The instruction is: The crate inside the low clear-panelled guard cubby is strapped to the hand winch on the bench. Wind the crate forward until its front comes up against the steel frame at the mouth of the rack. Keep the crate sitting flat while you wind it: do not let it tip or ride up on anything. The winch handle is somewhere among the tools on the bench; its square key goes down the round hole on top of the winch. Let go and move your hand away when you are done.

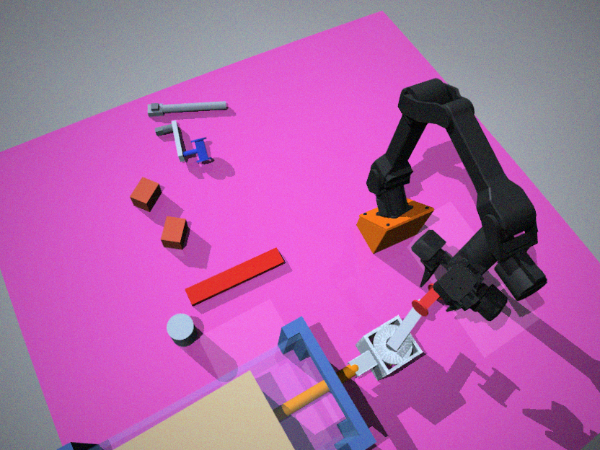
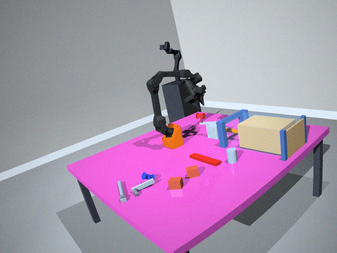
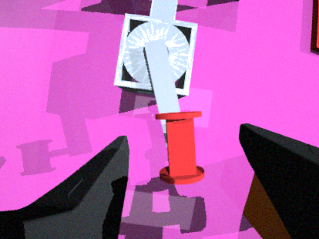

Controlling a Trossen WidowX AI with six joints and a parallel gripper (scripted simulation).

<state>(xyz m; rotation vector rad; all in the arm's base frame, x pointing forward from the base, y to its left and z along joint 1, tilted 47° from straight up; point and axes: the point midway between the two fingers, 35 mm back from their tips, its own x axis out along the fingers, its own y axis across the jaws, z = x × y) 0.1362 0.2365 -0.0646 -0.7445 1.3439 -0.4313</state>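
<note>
Right now the red knob is 20 mm behind my gripper tip, 10 mm to the right of it and 70 mm below it. Also, from my gripper tip: winch handle: 20 mm ahead, 100 mm below; then blue steel frame: 240 mm ahead, 100 mm below; then grey winch: 60 mm ahead, 10 mm to the left, 180 mm below.
</note>
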